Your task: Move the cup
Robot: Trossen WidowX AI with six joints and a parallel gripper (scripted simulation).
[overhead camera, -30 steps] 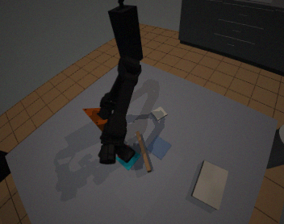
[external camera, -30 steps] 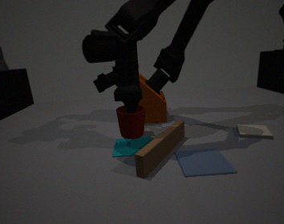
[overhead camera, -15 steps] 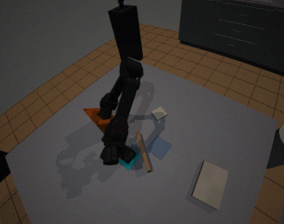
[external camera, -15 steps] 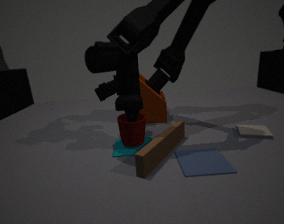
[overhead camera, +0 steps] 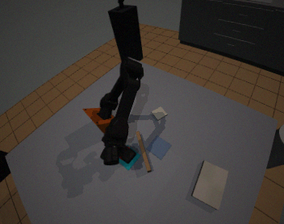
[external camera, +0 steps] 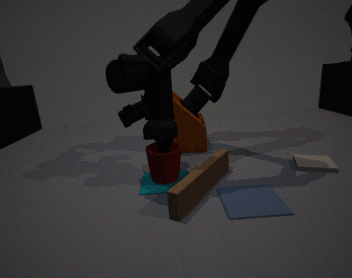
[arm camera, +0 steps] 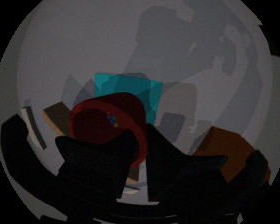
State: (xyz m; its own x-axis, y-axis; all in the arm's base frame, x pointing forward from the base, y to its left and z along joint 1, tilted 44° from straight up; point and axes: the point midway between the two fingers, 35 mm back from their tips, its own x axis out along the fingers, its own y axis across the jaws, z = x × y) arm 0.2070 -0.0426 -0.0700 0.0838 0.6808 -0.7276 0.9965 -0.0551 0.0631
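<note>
My gripper tip is now 3 cm short of the red cup. The rest, counted from my gripper tip: small pale tile: 34 cm to the left, 4 cm below, 1 cm ahead; then wooden bar: 8 cm to the left, 8 cm ahead, 3 cm below; then teal pad: 5 cm below, 3 cm ahead.
</note>
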